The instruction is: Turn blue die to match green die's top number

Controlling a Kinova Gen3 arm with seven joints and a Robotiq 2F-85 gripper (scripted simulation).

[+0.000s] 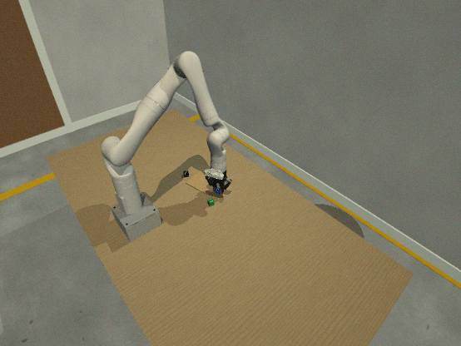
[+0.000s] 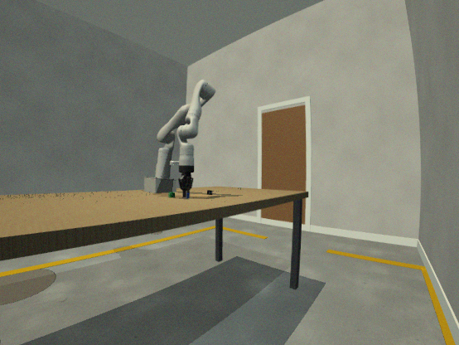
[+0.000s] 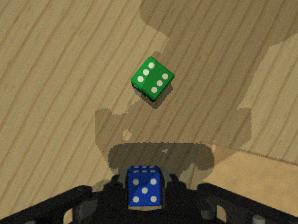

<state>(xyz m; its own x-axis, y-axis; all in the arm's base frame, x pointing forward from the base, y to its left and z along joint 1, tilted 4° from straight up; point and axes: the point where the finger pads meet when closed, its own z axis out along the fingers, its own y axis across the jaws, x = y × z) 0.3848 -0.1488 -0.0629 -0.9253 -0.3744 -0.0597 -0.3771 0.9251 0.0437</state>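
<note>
Right now my hand is 11 cm to the right of the tan mat, 2 cm above it and 1 cm short of it. Also, from my hand: black die (22 cm to the left, 2 cm behind, 1 cm below); then blue die (1 cm below); then green die (8 cm behind, 3 cm to the right, 1 cm below).
</note>
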